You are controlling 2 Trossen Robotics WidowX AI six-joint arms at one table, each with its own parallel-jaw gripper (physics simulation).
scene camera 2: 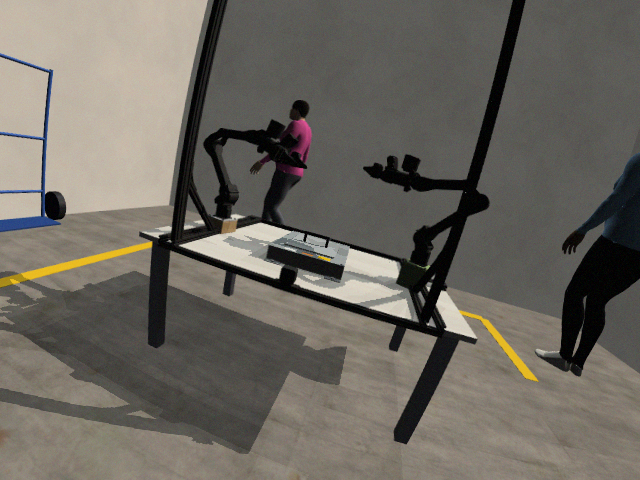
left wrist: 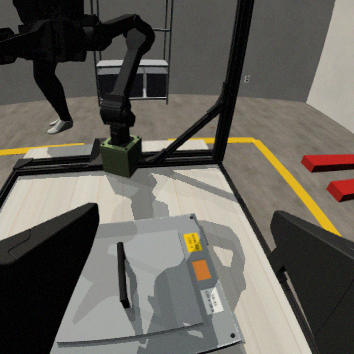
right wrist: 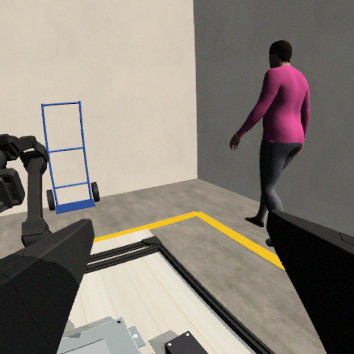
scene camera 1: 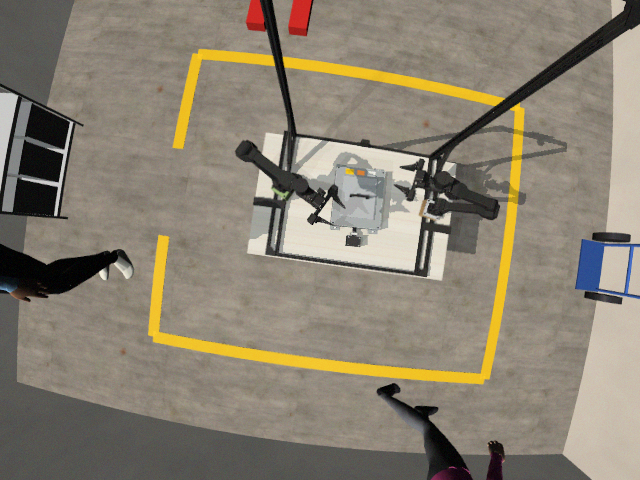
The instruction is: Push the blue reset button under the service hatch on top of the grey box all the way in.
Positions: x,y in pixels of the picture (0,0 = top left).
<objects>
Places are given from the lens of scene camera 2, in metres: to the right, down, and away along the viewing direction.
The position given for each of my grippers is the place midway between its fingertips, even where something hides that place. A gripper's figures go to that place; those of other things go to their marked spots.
my left gripper (scene camera 2: 302,166): -0.07, -0.29, 1.02
service hatch (scene camera 2: 326,248): 0.03, 0.04, 1.11
</objects>
